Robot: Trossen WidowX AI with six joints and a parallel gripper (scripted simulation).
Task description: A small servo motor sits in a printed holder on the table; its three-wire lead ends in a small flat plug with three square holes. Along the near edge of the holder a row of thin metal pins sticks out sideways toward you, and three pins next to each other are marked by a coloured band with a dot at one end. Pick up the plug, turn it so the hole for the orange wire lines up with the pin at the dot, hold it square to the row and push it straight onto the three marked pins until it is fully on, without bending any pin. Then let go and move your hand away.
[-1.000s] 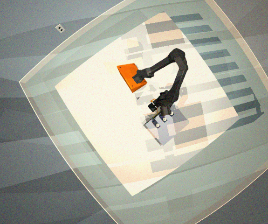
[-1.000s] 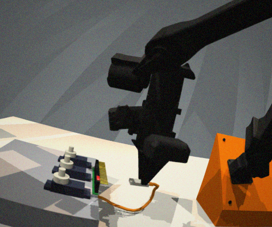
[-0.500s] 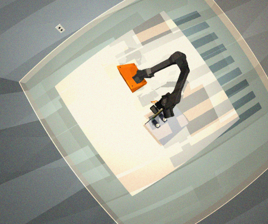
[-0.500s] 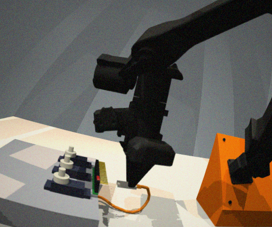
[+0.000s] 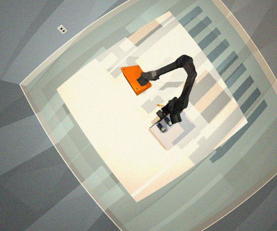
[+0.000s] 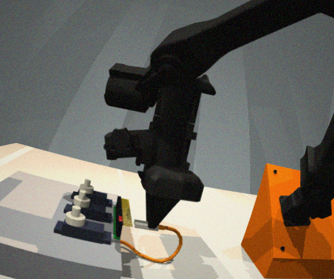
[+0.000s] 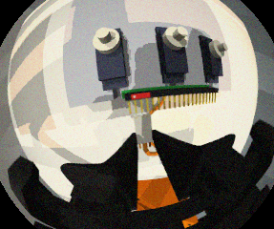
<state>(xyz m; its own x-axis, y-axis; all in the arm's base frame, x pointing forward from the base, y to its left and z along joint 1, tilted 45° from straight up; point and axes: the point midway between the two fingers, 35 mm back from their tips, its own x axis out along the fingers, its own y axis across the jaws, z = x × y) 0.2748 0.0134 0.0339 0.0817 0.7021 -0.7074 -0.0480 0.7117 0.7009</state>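
Right now the red band is 40 mm ahead of my gripper tip. Round my gripper tip: holder plate: 210 mm ahead, 50 mm below, 40 mm to the right.
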